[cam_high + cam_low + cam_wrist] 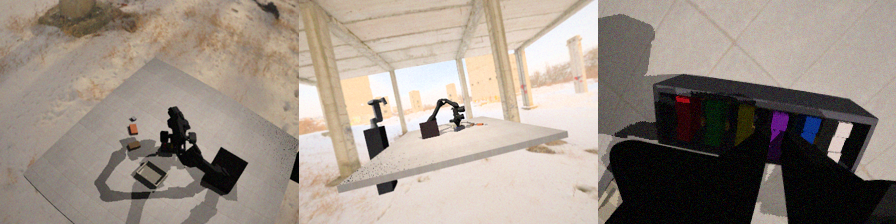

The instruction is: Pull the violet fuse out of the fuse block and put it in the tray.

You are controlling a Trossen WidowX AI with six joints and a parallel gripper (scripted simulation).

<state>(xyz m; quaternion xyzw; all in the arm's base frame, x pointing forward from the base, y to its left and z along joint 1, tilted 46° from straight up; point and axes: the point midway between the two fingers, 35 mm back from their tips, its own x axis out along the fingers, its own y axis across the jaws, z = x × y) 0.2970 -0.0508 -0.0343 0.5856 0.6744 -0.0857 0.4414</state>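
My gripper tip is now 3 cm short of the tray, 21 cm to the right of it and 3 cm above it. Round my gripper tip: violet fuse: 1 cm below; grey cube: 30 cm ahead, 6 cm to the right, 3 cm below.
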